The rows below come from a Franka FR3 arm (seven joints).
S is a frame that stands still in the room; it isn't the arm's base.
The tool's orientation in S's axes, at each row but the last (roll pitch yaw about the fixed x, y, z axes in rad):
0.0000, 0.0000, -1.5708
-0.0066, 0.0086, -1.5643
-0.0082, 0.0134, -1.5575
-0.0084, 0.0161, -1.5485
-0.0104, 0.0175, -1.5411
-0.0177, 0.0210, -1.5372
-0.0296, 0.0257, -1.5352
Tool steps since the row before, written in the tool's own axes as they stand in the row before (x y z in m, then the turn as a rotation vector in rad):
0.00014, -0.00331, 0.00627, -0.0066, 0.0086, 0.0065
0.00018, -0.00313, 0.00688, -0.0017, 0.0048, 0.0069
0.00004, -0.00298, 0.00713, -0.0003, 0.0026, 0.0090
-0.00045, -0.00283, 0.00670, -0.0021, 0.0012, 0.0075
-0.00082, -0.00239, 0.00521, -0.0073, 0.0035, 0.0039
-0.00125, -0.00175, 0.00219, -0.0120, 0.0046, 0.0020
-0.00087, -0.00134, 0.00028, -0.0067, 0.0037, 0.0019
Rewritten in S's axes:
-0.00331, -0.00014, 0.00627, 0.0086, 0.0066, 0.0065
-0.00308, -0.00026, 0.00690, 0.0048, 0.0017, 0.0069
-0.00292, -0.00017, 0.00715, 0.0027, 0.0002, 0.0090
-0.00278, 0.00028, 0.00673, 0.0012, 0.0020, 0.0075
-0.00236, 0.00066, 0.00525, 0.0033, 0.0073, 0.0040
-0.00175, 0.00114, 0.00225, 0.0042, 0.0121, 0.0022
-0.00136, 0.00081, 0.00034, 0.0035, 0.0068, 0.0020

